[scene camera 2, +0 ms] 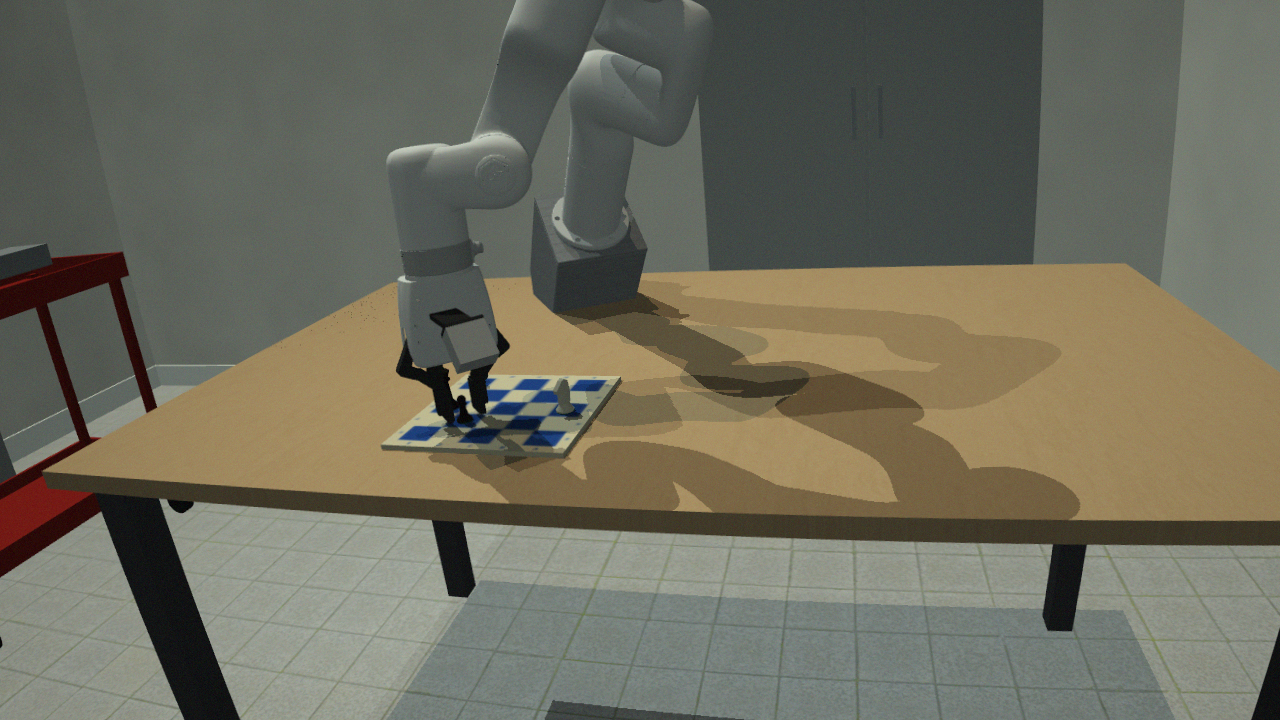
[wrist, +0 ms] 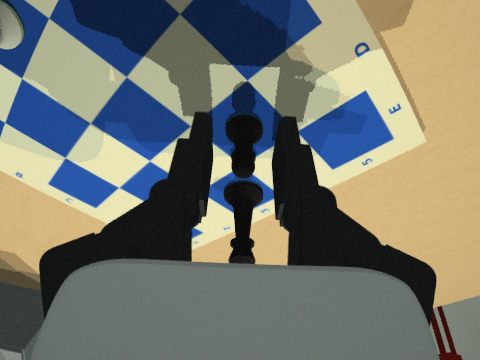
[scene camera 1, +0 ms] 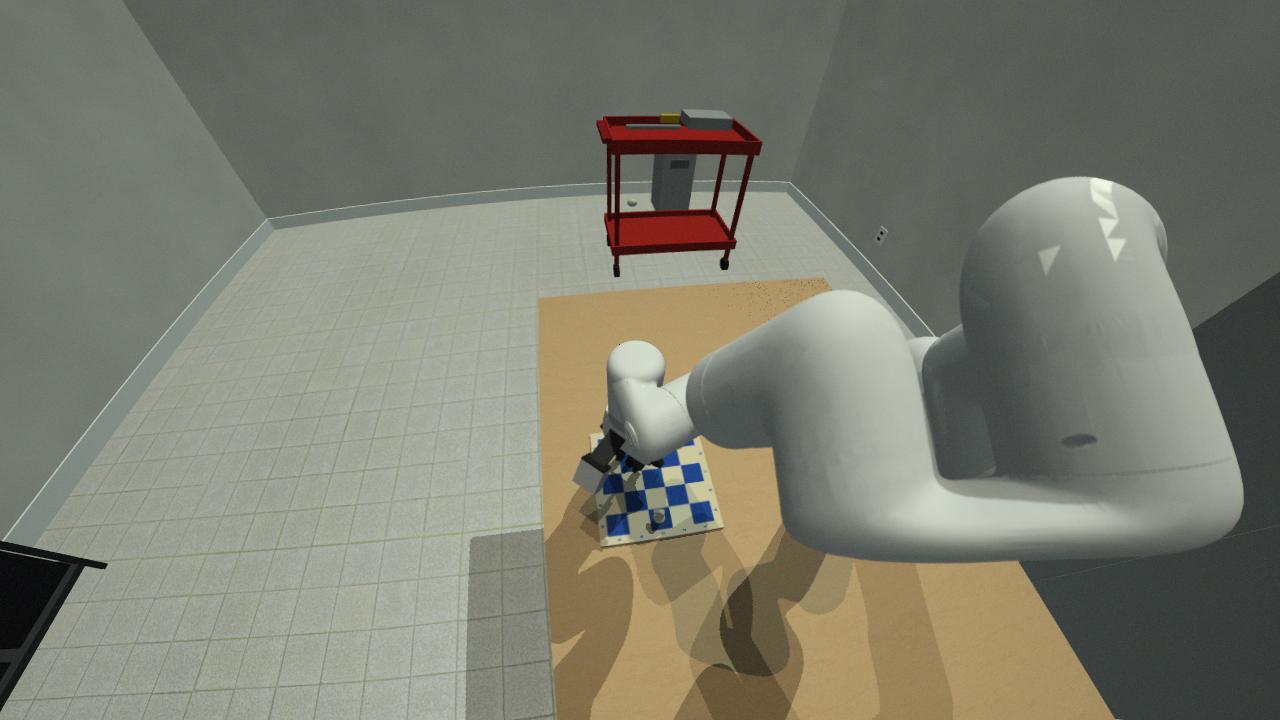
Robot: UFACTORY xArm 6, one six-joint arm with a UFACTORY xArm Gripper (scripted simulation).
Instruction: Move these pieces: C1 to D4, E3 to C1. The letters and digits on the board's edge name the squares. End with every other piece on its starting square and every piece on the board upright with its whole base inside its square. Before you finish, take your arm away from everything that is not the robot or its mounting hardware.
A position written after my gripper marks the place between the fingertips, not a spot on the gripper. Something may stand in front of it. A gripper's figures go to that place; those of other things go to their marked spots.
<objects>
My gripper (wrist: 243,137): 14 cm from the lens. A black piece (wrist: 243,196) is 17 cm from the lens.
</objects>
